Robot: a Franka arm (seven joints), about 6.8 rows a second.
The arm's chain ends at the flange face. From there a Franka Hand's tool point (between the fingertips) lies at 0.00 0.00 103.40 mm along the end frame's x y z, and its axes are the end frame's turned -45 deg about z.
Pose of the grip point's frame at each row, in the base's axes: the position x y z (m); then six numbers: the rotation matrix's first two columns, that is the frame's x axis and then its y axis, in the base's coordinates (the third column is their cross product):
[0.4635, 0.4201, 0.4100, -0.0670, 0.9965, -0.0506, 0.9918, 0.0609, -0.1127]
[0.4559, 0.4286, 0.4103, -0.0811, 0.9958, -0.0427, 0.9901, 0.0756, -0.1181]
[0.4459, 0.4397, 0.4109, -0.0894, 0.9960, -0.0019, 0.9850, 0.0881, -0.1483]
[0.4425, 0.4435, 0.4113, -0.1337, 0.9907, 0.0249, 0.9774, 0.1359, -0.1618]
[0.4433, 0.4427, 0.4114, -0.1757, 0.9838, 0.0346, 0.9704, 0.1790, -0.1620]
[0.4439, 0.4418, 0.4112, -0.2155, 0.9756, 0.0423, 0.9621, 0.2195, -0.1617]
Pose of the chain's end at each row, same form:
[0.4748, 0.4261, 0.5126, 0.6539, 0.7477, -0.1155, 0.7487, -0.6616, -0.0439]
[0.4677, 0.4340, 0.5129, 0.6428, 0.7576, -0.1137, 0.7575, -0.6507, -0.0533]
[0.4612, 0.4413, 0.5132, 0.6333, 0.7666, -0.1062, 0.7597, -0.6420, -0.1035]
[0.4594, 0.4432, 0.5133, 0.5966, 0.7966, -0.0968, 0.7857, -0.6044, -0.1320]
[0.4604, 0.4422, 0.5134, 0.5619, 0.8222, -0.0901, 0.8104, -0.5691, -0.1390]
[0.4612, 0.4412, 0.5131, 0.5279, 0.8451, -0.0844, 0.8327, -0.5346, -0.1442]

